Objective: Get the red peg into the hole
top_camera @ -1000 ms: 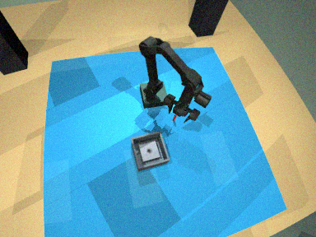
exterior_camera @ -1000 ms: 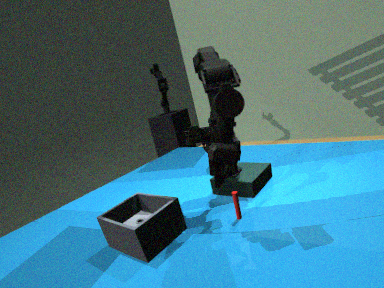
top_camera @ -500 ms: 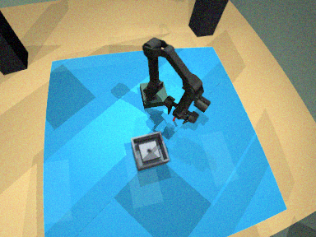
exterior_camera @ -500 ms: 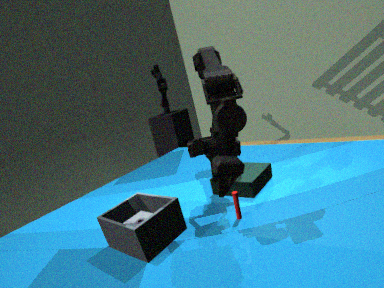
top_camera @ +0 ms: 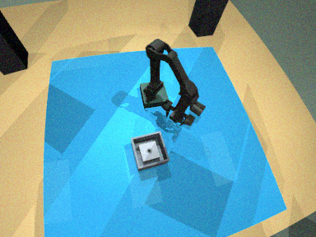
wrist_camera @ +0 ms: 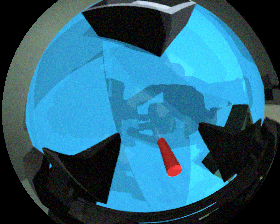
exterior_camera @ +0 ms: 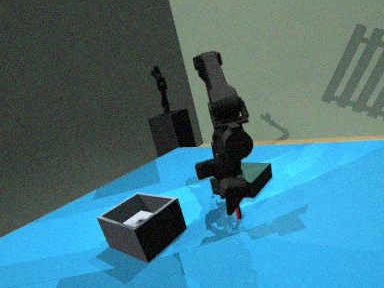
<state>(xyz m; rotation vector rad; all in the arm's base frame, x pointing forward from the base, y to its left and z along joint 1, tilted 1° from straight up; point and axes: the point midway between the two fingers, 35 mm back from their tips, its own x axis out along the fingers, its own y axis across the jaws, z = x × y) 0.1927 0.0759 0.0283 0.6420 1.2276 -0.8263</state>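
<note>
Right now the red peg is 2 cm behind my gripper tip, 2 cm to the left of it and 1 cm below it. Also, from my gripper tip: box (12 cm ahead, 19 cm to the right, 2 cm below); light grey plate (12 cm ahead, 19 cm to the right).
</note>
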